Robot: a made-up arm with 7 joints. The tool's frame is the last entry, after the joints.
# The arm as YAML. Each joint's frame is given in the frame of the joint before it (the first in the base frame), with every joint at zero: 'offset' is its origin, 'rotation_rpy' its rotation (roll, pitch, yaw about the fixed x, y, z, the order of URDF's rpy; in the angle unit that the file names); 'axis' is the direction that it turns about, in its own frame. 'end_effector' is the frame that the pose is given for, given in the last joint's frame.
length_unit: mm
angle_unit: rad
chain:
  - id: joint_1
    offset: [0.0, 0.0, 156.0]
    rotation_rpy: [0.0, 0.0, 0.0]
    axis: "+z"
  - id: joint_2
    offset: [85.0, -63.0, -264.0]
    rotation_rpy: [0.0, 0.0, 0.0]
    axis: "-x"
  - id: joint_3
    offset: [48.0, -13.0, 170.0]
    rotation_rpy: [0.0, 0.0, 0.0]
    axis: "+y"
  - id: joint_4
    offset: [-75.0, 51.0, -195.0]
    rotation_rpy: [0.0, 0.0, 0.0]
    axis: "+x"
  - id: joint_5
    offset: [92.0, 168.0, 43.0]
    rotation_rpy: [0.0, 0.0, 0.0]
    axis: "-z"
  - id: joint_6
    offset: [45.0, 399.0, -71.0]
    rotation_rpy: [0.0, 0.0, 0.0]
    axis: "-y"
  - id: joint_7
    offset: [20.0, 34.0, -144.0]
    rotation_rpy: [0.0, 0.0, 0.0]
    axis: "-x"
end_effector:
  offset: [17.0, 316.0, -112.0]
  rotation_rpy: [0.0, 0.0, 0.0]
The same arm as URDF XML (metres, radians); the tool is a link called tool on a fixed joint. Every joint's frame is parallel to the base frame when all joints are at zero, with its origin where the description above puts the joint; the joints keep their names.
<robot name="arm">
  <link name="base_link"/>
  <link name="link1"/>
  <link name="link2"/>
  <link name="link3"/>
  <link name="link4"/>
  <link name="link5"/>
  <link name="link6"/>
  <link name="link7"/>
  <link name="tool"/>
  <joint name="joint_1" type="continuous">
    <parent link="base_link"/>
    <child link="link1"/>
    <origin xyz="0 0 0.156" rpy="0 0 0"/>
    <axis xyz="0 0 1"/>
  </joint>
  <joint name="joint_2" type="continuous">
    <parent link="link1"/>
    <child link="link2"/>
    <origin xyz="0.085 -0.063 -0.264" rpy="0 0 0"/>
    <axis xyz="-1 0 0"/>
  </joint>
  <joint name="joint_3" type="continuous">
    <parent link="link2"/>
    <child link="link3"/>
    <origin xyz="0.048 -0.013 0.17" rpy="0 0 0"/>
    <axis xyz="0 1 0"/>
  </joint>
  <joint name="joint_4" type="continuous">
    <parent link="link3"/>
    <child link="link4"/>
    <origin xyz="-0.075 0.051 -0.195" rpy="0 0 0"/>
    <axis xyz="1 0 0"/>
  </joint>
  <joint name="joint_5" type="continuous">
    <parent link="link4"/>
    <child link="link5"/>
    <origin xyz="0.092 0.168 0.043" rpy="0 0 0"/>
    <axis xyz="0 0 -1"/>
  </joint>
  <joint name="joint_6" type="continuous">
    <parent link="link5"/>
    <child link="link6"/>
    <origin xyz="0.045 0.399 -0.071" rpy="0 0 0"/>
    <axis xyz="0 -1 0"/>
  </joint>
  <joint name="joint_7" type="continuous">
    <parent link="link6"/>
    <child link="link7"/>
    <origin xyz="0.02 0.034 -0.144" rpy="0 0 0"/>
    <axis xyz="-1 0 0"/>
  </joint>
  <joint name="tool_fixed" type="fixed">
    <parent link="link7"/>
    <child link="tool"/>
    <origin xyz="0.017 0.316 -0.112" rpy="0 0 0"/>
  </joint>
</robot>

